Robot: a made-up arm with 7 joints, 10 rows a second.
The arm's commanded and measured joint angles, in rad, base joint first. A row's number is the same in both.
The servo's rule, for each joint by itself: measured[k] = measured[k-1] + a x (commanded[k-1-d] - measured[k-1]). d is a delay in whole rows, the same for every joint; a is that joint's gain. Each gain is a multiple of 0.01, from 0.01 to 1. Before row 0 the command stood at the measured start. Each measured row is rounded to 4 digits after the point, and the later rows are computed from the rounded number. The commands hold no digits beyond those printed.
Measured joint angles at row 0:
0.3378, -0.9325, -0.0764, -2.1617, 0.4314, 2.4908, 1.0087
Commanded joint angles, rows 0 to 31:
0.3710, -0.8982, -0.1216, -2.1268, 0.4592, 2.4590, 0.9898
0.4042, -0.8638, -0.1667, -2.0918, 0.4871, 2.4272, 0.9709
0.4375, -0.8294, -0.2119, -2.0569, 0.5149, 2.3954, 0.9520
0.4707, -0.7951, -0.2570, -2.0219, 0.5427, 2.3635, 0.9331
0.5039, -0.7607, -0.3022, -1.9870, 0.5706, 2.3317, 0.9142
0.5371, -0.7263, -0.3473, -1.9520, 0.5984, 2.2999, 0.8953
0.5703, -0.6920, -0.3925, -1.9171, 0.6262, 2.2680, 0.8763
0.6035, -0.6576, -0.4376, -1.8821, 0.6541, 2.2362, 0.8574
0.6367, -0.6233, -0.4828, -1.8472, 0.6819, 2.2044, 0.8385
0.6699, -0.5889, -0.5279, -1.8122, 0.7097, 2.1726, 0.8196
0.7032, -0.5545, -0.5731, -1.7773, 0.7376, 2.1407, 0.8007
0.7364, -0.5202, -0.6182, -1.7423, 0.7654, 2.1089, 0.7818
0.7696, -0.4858, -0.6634, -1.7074, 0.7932, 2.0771, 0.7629
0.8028, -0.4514, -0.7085, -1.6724, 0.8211, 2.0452, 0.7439
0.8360, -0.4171, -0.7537, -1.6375, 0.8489, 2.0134, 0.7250
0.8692, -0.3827, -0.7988, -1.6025, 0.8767, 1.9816, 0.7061
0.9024, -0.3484, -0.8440, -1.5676, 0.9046, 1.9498, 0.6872
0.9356, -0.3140, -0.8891, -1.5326, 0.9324, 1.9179, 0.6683
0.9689, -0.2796, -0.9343, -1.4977, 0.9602, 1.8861, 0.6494
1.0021, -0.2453, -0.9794, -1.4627, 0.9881, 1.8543, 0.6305
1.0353, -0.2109, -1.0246, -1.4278, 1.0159, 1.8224, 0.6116
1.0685, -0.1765, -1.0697, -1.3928, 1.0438, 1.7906, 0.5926
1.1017, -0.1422, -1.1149, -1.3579, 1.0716, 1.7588, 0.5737
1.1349, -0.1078, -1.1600, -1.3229, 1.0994, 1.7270, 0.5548
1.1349, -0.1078, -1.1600, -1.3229, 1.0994, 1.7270, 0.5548
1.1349, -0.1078, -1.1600, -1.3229, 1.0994, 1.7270, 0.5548
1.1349, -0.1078, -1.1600, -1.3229, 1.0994, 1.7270, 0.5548
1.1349, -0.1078, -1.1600, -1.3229, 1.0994, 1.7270, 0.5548
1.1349, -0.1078, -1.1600, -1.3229, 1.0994, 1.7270, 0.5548
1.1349, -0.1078, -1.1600, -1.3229, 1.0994, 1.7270, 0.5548
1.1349, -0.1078, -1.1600, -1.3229, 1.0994, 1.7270, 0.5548
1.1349, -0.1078, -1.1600, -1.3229, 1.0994, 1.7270, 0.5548
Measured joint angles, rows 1 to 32:
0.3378, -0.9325, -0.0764, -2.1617, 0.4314, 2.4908, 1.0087
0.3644, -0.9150, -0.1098, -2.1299, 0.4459, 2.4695, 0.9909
0.3962, -0.8889, -0.1519, -2.0952, 0.4673, 2.4412, 0.9721
0.4292, -0.8586, -0.1963, -2.0603, 0.4921, 2.4105, 0.9532
0.4624, -0.8262, -0.2412, -2.0254, 0.5184, 2.3790, 0.9343
0.4956, -0.7928, -0.2863, -1.9905, 0.5455, 2.3473, 0.9154
0.5288, -0.7589, -0.3314, -1.9555, 0.5730, 2.3155, 0.8965
0.5620, -0.7248, -0.3766, -1.9206, 0.6007, 2.2837, 0.8775
0.5952, -0.6905, -0.4217, -1.8856, 0.6285, 2.2519, 0.8586
0.6284, -0.6562, -0.4669, -1.8507, 0.6563, 2.2201, 0.8397
0.6616, -0.6219, -0.5120, -1.8157, 0.6841, 2.1883, 0.8208
0.6949, -0.5875, -0.5572, -1.7808, 0.7119, 2.1564, 0.8019
0.7281, -0.5532, -0.6023, -1.7458, 0.7397, 2.1246, 0.7830
0.7613, -0.5188, -0.6475, -1.7109, 0.7675, 2.0928, 0.7641
0.7945, -0.4844, -0.6926, -1.6759, 0.7954, 2.0609, 0.7451
0.8277, -0.4501, -0.7378, -1.6410, 0.8232, 2.0291, 0.7262
0.8609, -0.4157, -0.7829, -1.6060, 0.8510, 1.9973, 0.7073
0.8941, -0.3814, -0.8281, -1.5711, 0.8789, 1.9655, 0.6884
0.9273, -0.3470, -0.8732, -1.5361, 0.9067, 1.9336, 0.6695
0.9606, -0.3126, -0.9184, -1.5012, 0.9345, 1.9018, 0.6506
0.9938, -0.2783, -0.9635, -1.4662, 0.9624, 1.8700, 0.6317
1.0270, -0.2439, -1.0087, -1.4313, 0.9902, 1.8381, 0.6128
1.0602, -0.2095, -1.0538, -1.3963, 1.0181, 1.8063, 0.5938
1.0934, -0.1752, -1.0990, -1.3614, 1.0459, 1.7745, 0.5749
1.1266, -0.1408, -1.1441, -1.3264, 1.0737, 1.7427, 0.5560
1.1332, -0.1240, -1.1559, -1.3232, 1.0871, 1.7322, 0.5549
1.1346, -0.1157, -1.1589, -1.3229, 1.0935, 1.7287, 0.5548
1.1348, -0.1117, -1.1597, -1.3229, 1.0966, 1.7276, 0.5548
1.1349, -0.1097, -1.1599, -1.3229, 1.0981, 1.7272, 0.5548
1.1349, -0.1087, -1.1600, -1.3229, 1.0988, 1.7271, 0.5548
1.1349, -0.1082, -1.1600, -1.3229, 1.0991, 1.7270, 0.5548
1.1349, -0.1080, -1.1600, -1.3229, 1.0993, 1.7270, 0.5548
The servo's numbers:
d 1
a 0.80 0.51 0.74 0.91 0.52 0.67 0.94

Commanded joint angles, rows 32 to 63:
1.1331, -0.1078, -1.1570, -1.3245, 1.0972, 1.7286, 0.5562
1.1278, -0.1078, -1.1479, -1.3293, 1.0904, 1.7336, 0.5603
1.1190, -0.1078, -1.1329, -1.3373, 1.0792, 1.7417, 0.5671
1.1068, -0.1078, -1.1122, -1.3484, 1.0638, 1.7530, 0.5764
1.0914, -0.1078, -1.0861, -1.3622, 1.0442, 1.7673, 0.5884
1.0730, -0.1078, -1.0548, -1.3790, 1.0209, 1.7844, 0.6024
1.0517, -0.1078, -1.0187, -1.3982, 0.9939, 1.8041, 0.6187
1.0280, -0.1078, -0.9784, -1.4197, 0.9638, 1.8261, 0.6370
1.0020, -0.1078, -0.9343, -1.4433, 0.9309, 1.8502, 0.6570
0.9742, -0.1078, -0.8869, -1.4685, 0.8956, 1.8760, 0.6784
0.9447, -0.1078, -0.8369, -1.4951, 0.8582, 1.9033, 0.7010
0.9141, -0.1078, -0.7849, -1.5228, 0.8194, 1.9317, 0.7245
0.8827, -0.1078, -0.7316, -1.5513, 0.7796, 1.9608, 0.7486
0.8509, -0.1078, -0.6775, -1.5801, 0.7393, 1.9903, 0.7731
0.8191, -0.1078, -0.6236, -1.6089, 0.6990, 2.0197, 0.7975
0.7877, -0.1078, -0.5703, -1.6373, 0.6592, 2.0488, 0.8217
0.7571, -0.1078, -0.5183, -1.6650, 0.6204, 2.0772, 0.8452
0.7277, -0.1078, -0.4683, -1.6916, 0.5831, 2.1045, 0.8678
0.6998, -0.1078, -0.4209, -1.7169, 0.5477, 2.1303, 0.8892
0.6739, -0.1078, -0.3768, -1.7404, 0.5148, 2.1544, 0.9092
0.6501, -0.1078, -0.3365, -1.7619, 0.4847, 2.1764, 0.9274
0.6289, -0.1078, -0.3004, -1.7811, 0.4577, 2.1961, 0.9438
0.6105, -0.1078, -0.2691, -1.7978, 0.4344, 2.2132, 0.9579
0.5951, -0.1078, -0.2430, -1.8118, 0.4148, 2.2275, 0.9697
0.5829, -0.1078, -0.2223, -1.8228, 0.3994, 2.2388, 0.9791
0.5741, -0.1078, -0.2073, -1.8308, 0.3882, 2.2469, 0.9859
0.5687, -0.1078, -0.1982, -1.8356, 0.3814, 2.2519, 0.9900
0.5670, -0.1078, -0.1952, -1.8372, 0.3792, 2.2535, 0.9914
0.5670, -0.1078, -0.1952, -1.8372, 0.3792, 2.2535, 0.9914
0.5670, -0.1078, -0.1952, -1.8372, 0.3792, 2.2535, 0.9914
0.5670, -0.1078, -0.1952, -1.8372, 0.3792, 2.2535, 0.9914
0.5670, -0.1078, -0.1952, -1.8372, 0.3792, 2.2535, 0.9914
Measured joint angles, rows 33 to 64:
1.1349, -0.1079, -1.1600, -1.3229, 1.0994, 1.7270, 0.5548
1.1335, -0.1078, -1.1578, -1.3244, 1.0983, 1.7281, 0.5561
1.1289, -0.1078, -1.1505, -1.3289, 1.0942, 1.7318, 0.5600
1.1210, -0.1078, -1.1375, -1.3365, 1.0864, 1.7384, 0.5667
1.1096, -0.1078, -1.1188, -1.3473, 1.0746, 1.7482, 0.5758
1.0950, -0.1078, -1.0946, -1.3609, 1.0588, 1.7610, 0.5876
1.0774, -0.1078, -1.0651, -1.3774, 1.0391, 1.7767, 0.6015
1.0568, -0.1078, -1.0308, -1.3963, 1.0156, 1.7951, 0.6177
1.0338, -0.1078, -0.9920, -1.4176, 0.9887, 1.8159, 0.6358
1.0084, -0.1078, -0.9493, -1.4410, 0.9586, 1.8389, 0.6557
0.9810, -0.1078, -0.9031, -1.4660, 0.9258, 1.8638, 0.6770
0.9520, -0.1078, -0.8541, -1.4925, 0.8906, 1.8903, 0.6996
0.9217, -0.1078, -0.8029, -1.5201, 0.8536, 1.9180, 0.7230
0.8905, -0.1078, -0.7501, -1.5485, 0.8151, 1.9467, 0.7471
0.8588, -0.1078, -0.6964, -1.5773, 0.7757, 1.9759, 0.7715
0.8270, -0.1078, -0.6425, -1.6061, 0.7358, 2.0052, 0.7959
0.7956, -0.1078, -0.5891, -1.6345, 0.6960, 2.0344, 0.8202
0.7648, -0.1078, -0.5367, -1.6623, 0.6567, 2.0631, 0.8437
0.7351, -0.1078, -0.4861, -1.6890, 0.6184, 2.0908, 0.8664
0.7069, -0.1078, -0.4379, -1.7144, 0.5816, 2.1173, 0.8878
0.6805, -0.1078, -0.3927, -1.7381, 0.5469, 2.1422, 0.9079
0.6562, -0.1078, -0.3511, -1.7598, 0.5146, 2.1651, 0.9262
0.6344, -0.1078, -0.3136, -1.7792, 0.4850, 2.1859, 0.9427
0.6153, -0.1078, -0.2807, -1.7961, 0.4587, 2.2042, 0.9570
0.5991, -0.1078, -0.2528, -1.8104, 0.4359, 2.2198, 0.9689
0.5861, -0.1078, -0.2302, -1.8217, 0.4169, 2.2325, 0.9785
0.5765, -0.1078, -0.2133, -1.8300, 0.4020, 2.2421, 0.9855
0.5703, -0.1078, -0.2021, -1.8351, 0.3913, 2.2487, 0.9897
0.5677, -0.1078, -0.1970, -1.8370, 0.3850, 2.2519, 0.9913
0.5671, -0.1078, -0.1957, -1.8372, 0.3820, 2.2530, 0.9914
0.5670, -0.1078, -0.1953, -1.8372, 0.3805, 2.2533, 0.9914
0.5670, -0.1078, -0.1952, -1.8372, 0.3798, 2.2534, 0.9914

